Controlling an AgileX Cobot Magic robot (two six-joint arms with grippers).
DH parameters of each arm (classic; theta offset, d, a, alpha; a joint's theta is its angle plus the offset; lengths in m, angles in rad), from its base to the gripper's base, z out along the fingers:
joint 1: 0 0.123 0 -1.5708
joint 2: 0.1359 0 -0.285 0
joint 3: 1.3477 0 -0.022 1.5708
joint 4: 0 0.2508 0 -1.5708
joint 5: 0 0 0.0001 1.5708
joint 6: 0 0.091 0 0
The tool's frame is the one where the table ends.
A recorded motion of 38 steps. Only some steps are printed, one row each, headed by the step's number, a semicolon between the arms.
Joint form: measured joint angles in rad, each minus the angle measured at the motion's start. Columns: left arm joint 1, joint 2, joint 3, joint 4, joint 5, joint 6; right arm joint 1, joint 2, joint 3, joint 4, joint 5, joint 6.
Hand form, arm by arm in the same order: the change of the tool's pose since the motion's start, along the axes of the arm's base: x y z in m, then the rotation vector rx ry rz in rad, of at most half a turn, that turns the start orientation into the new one. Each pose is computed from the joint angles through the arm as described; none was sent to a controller.
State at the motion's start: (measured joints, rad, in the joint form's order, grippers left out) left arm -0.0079 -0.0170 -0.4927 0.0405 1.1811 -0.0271; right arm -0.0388 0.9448 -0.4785 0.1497 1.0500 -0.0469
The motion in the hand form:
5: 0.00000 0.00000 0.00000 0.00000 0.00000 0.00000; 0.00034 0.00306 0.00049 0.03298 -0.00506 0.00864
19: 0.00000 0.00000 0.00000 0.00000 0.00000 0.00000; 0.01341 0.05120 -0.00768 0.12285 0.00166 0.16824
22: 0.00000 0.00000 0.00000 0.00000 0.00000 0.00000; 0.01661 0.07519 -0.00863 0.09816 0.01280 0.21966
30: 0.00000 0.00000 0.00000 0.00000 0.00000 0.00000; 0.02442 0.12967 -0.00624 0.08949 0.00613 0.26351
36: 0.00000 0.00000 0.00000 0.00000 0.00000 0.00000; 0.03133 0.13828 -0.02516 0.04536 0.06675 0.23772
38: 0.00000 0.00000 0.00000 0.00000 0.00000 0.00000; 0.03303 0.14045 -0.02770 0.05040 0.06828 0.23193
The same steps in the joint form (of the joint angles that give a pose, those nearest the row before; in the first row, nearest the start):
5: 0.0000 0.0000 0.0000 0.0000 0.0000 0.0000; 0.0000 0.0000 0.0000 0.0394 -0.0003 -0.0238
19: 0.0000 0.0000 0.0000 0.0000 0.0000 0.0000; 0.3088 0.1138 -0.0149 0.1361 -0.1250 0.0609
22: 0.0000 0.0000 0.0000 0.0000 0.0000 0.0000; 0.4753 0.1742 -0.0488 0.0890 -0.1657 0.1935
30: 0.0000 0.0000 0.0000 0.0000 0.0000 0.0000; 0.7382 0.3186 -0.1606 0.0246 -0.2422 0.4400
36: 0.0000 0.0000 0.0000 0.0000 0.0000 0.0000; 0.7531 0.4201 -0.1670 0.0135 -0.2670 0.4815
38: 0.0000 0.0000 0.0000 0.0000 0.0000 0.0000; 0.7539 0.4352 -0.1687 0.0215 -0.2820 0.4815

